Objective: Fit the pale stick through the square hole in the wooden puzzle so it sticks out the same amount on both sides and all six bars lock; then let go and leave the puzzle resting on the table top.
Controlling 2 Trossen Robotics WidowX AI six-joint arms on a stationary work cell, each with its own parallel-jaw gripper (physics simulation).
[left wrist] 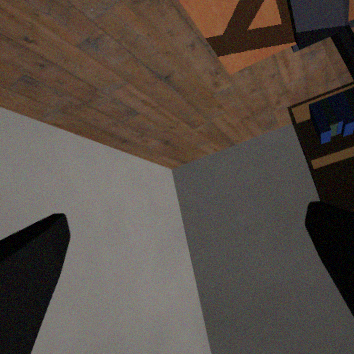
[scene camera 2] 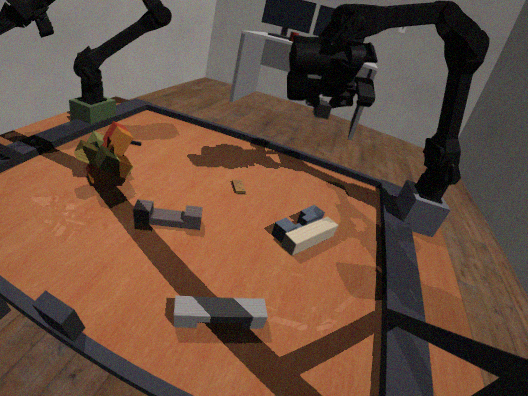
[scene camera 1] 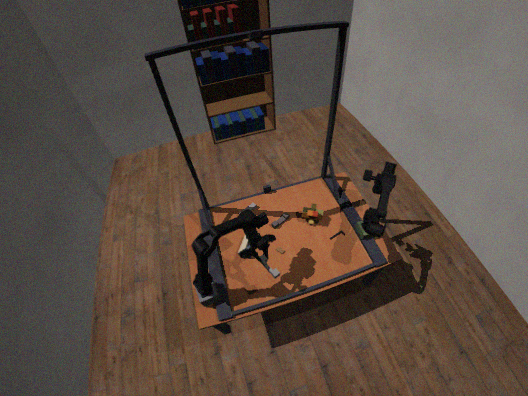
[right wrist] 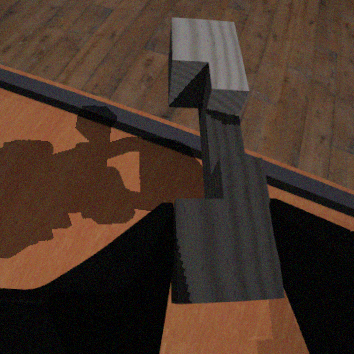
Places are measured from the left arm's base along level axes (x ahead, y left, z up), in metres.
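Pixels of known places: left gripper, fingertip midpoint: (left wrist: 189,219) (scene camera 1: 375,176); right gripper, fingertip midpoint: (scene camera 2: 321,106) (scene camera 1: 264,261) (right wrist: 217,211); left arm's base, link origin: (scene camera 2: 92,99); right arm's base, link origin: (scene camera 2: 427,194) (scene camera 1: 205,290).
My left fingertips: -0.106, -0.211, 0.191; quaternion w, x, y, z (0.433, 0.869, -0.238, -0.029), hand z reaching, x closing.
Note:
For each thing: its top centre in the pictures, then the offset to it from my left fingertips, as dx, dy, dz. Level surfaces: height alone.
- pale stick, top centre: (scene camera 2: 313,229) (scene camera 1: 243,244) +0.847, +0.103, -0.231
- blue-grey notched bar, top centre: (scene camera 2: 301,217) +0.815, +0.125, -0.231
- purplish-grey notched bar, top centre: (scene camera 2: 168,208) (scene camera 1: 280,218) +0.591, -0.016, -0.231
- light grey bar, top centre: (scene camera 2: 221,306) (scene camera 1: 247,209) +0.778, -0.148, -0.231
- grey notched bar, top centre: (right wrist: 216,117) (scene camera 2: 319,97) (scene camera 1: 268,264) +0.742, +0.349, -0.039
- table, surface height: dz -0.263
- small tan piece, top centre: (scene camera 2: 239,185) (scene camera 1: 280,250) +0.646, +0.181, -0.255
- thin dark piece, top centre: (scene camera 1: 337,235) +0.284, +0.186, -0.255
The pale stick (scene camera 1: 244,243) (scene camera 2: 315,235) lies on the table against a blue-grey notched bar (scene camera 2: 285,228). A purplish-grey notched bar (scene camera 1: 281,220) (scene camera 2: 167,217) and a light grey bar (scene camera 1: 252,206) (scene camera 2: 190,310) lie apart from them. My right gripper (scene camera 1: 258,250) (right wrist: 217,211) is shut on a grey notched bar (scene camera 1: 274,272) (scene camera 2: 322,110) (right wrist: 225,250), held above the table; its far end points away from the fingers. My left gripper (left wrist: 189,219) is open and empty, raised at the right of scene camera 1, away from the bars. No square hole shows in scene camera 2.
A green, yellow and orange faceted object (scene camera 1: 312,215) (scene camera 2: 107,155) stands on the table (scene camera 2: 125,300). A small tan piece (scene camera 1: 280,250) (scene camera 2: 238,187) lies near the middle. A thin dark piece (scene camera 1: 337,235) lies nearer the left arm's base. A dark frame (scene camera 2: 397,280) borders the table.

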